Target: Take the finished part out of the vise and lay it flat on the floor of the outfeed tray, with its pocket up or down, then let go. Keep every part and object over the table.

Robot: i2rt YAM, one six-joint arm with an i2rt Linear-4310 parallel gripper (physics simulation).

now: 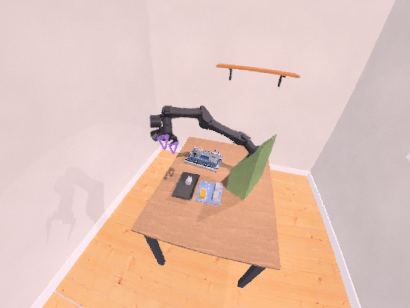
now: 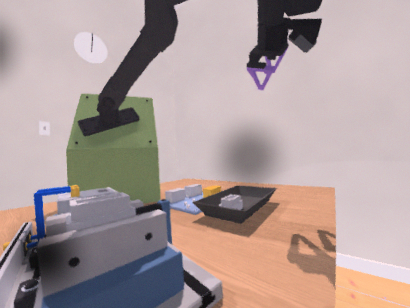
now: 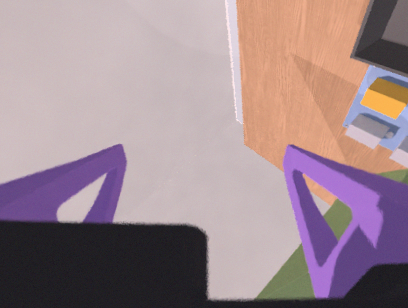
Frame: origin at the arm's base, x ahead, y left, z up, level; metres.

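Where they show: gripper, fingertip midpoint: (image 1: 169, 152) (image 2: 266, 80) (image 3: 204, 153); arm's base, origin of the base link: (image 1: 253, 151) (image 2: 110, 121).
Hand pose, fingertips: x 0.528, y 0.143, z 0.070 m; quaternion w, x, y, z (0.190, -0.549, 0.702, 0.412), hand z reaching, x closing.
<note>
Each offset is from my fingertips to the top centre of the thing. "*": to the spot under its first point.
My gripper (image 1: 169, 150) (image 2: 261, 87) (image 3: 204, 153) is open, with a wide gap between its purple fingers. It hangs high over the far left edge region of the table, well away from the vise. The vise @(dx -0.203, dy -0.386, dz -0.269 m) (image 1: 204, 160) (image 2: 120, 280), blue and grey, stands at the back of the table. A light grey stepped block @(dx -0.137, dy -0.408, dz -0.253 m) (image 2: 100, 207) sits at the top of its jaws; its pocket cannot be made out. The black tray (image 1: 181, 192) (image 2: 252, 207) (image 3: 367, 42) lies on the table with a small light grey part @(dx -0.094, dy -0.115, dz -0.321 m) (image 1: 188, 179) (image 2: 231, 202) inside.
A blue plate (image 1: 210, 185) (image 2: 186, 204) (image 3: 355, 108) beside the tray bears an orange block @(dx -0.200, dy +0.007, dz -0.324 m) (image 1: 202, 193) (image 2: 212, 191) (image 3: 384, 97) and grey blocks. The green arm base (image 1: 245, 175) (image 2: 112, 170) stands beyond it. A blue bent bar @(* dx -0.296, dy -0.417, dz -0.286 m) (image 2: 39, 210) rises beside the vise jaws.
</note>
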